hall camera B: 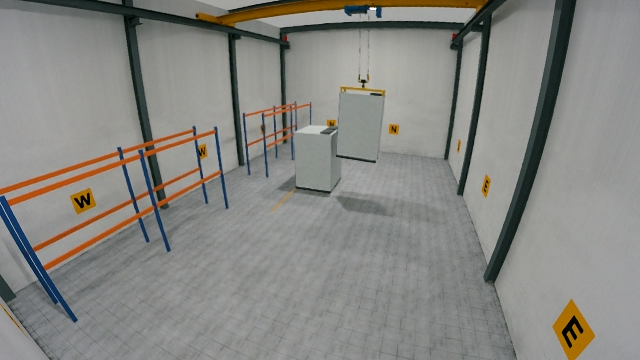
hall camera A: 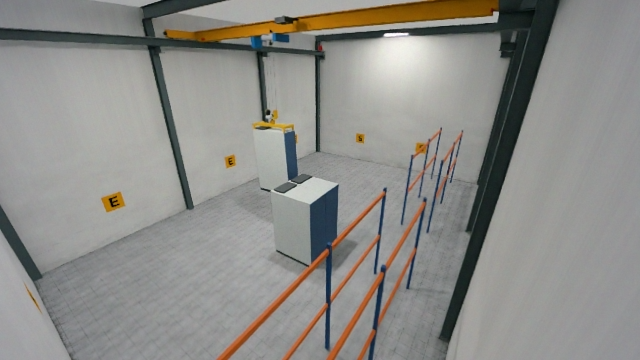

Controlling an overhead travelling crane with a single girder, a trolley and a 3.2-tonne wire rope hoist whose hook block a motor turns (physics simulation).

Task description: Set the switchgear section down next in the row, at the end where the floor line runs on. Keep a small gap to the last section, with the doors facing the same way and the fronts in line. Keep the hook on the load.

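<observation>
The switchgear section (hall camera A: 270, 157) (hall camera B: 361, 125) hangs upright under a yellow lifting beam (hall camera A: 273, 126) (hall camera B: 363, 90), raised off the floor. My hook (hall camera A: 270, 119) (hall camera B: 363, 84) is engaged with that beam and carries the section. Two standing sections (hall camera A: 291, 220) (hall camera B: 315, 160) form the row, side by side, with blue doors towards the racks. The hanging section's blue door side also faces the rack side; its exact angle is hard to tell. It hangs on the east side of the row. A yellow floor line (hall camera B: 284, 200) runs on from the row's near end in the camera B view.
Orange and blue rack frames (hall camera A: 328, 295) (hall camera B: 145, 200) stand along the west side, with further frames (hall camera A: 404, 190) (hall camera B: 265, 145) beyond. The yellow girder (hall camera A: 390, 16) (hall camera B: 300, 11) and blue hoist (hall camera A: 256, 42) (hall camera B: 356, 10) are overhead. The load's shadow (hall camera B: 365, 204) lies right of the row.
</observation>
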